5 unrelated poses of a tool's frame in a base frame.
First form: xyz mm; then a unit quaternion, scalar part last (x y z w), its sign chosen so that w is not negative.
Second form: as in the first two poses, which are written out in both.
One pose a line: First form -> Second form
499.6, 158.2, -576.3, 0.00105, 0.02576, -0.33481, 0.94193 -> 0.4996, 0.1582, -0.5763, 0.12, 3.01, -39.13
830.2, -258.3, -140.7, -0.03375, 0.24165, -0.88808, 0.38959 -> 0.8302, -0.2583, -0.1407, -4.92, 35.20, -129.35
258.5, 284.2, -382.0, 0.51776, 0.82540, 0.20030, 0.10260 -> 0.2585, 0.2842, -0.3820, 87.56, 139.59, 33.87
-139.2, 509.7, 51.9, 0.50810, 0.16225, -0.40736, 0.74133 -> -0.1392, 0.5097, 0.0519, 63.83, 20.38, -51.17
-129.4, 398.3, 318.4, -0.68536, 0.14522, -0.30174, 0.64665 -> -0.1294, 0.3983, 0.3184, -89.33, 18.93, -39.33
